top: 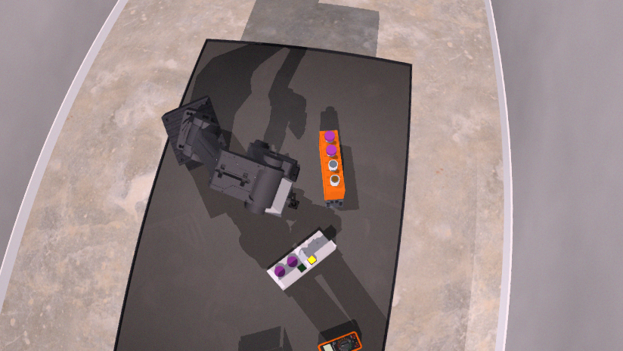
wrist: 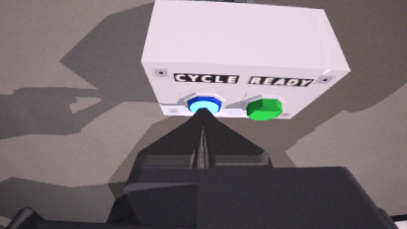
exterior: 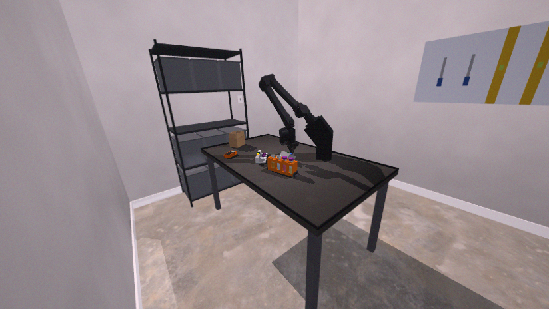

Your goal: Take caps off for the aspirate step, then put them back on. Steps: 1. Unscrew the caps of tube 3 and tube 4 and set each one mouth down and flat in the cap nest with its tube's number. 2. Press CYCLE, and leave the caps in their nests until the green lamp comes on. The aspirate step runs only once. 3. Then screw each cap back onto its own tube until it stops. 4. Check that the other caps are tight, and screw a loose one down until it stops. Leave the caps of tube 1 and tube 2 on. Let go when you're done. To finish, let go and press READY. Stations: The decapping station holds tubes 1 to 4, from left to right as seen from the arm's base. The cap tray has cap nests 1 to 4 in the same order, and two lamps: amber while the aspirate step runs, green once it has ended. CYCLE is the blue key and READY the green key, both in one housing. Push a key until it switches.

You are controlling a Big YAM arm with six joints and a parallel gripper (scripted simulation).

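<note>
The blue key lies 1 cm below my hand and 1 cm ahead of it. The rest, counted from my hand: green key 5 cm to the right, 1 cm below, 1 cm behind; then cap 28 cm to the right, 6 cm below, 6 cm ahead; then key housing 3 cm to the right, 2 cm below, 2 cm ahead.
</note>
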